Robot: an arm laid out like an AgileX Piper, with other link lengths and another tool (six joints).
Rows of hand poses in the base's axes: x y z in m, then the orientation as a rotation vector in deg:
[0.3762, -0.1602, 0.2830, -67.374, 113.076, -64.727]
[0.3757, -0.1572, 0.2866, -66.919, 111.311, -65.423]
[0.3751, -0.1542, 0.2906, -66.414, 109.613, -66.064]
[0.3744, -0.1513, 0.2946, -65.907, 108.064, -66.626]
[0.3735, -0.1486, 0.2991, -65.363, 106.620, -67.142]
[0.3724, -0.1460, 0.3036, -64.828, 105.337, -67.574]
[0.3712, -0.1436, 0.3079, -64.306, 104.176, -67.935]
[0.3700, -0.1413, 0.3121, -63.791, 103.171, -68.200]
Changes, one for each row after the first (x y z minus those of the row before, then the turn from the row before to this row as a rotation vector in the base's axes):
[-0.0005, 0.0030, 0.0036, -0.398, -1.515, 0.616]
[-0.0006, 0.0030, 0.0040, -0.351, -1.493, 0.572]
[-0.0007, 0.0029, 0.0040, -0.298, -1.386, 0.509]
[-0.0009, 0.0027, 0.0045, -0.255, -1.333, 0.446]
[-0.0011, 0.0026, 0.0045, -0.195, -1.212, 0.384]
[-0.0012, 0.0024, 0.0043, -0.147, -1.118, 0.343]
[-0.0012, 0.0023, 0.0042, -0.072, -1.002, 0.292]

